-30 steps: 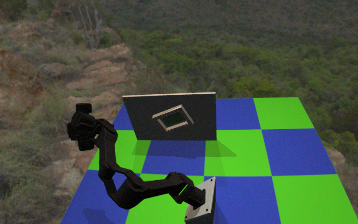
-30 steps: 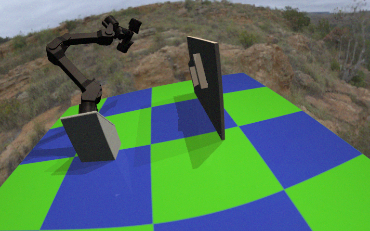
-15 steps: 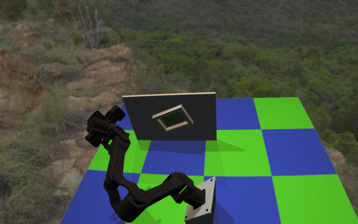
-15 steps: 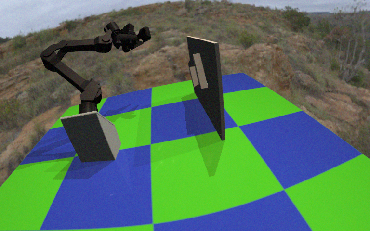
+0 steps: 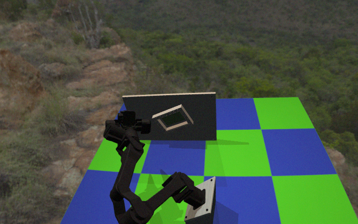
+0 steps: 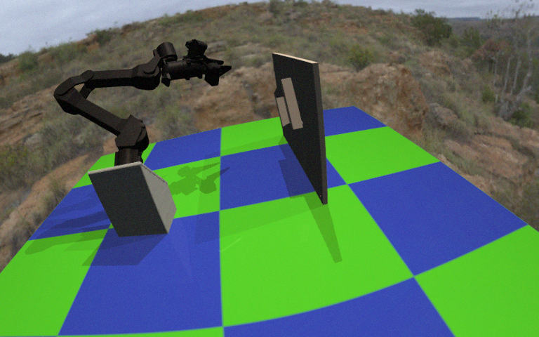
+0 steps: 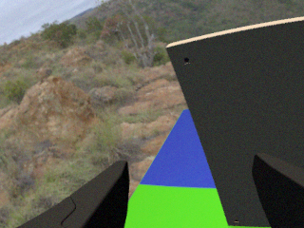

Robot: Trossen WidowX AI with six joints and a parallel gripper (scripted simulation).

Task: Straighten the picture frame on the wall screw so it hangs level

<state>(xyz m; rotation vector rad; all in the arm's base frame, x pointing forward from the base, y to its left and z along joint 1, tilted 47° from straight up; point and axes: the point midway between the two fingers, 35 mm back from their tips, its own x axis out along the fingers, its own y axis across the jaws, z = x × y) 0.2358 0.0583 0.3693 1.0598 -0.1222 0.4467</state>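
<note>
Right now my gripper tip is 180 mm to the left of the picture frame, 140 mm short of it and 130 mm above it. Round my gripper tip: wall panel 170 mm to the right, 150 mm below, 150 mm ahead.
</note>
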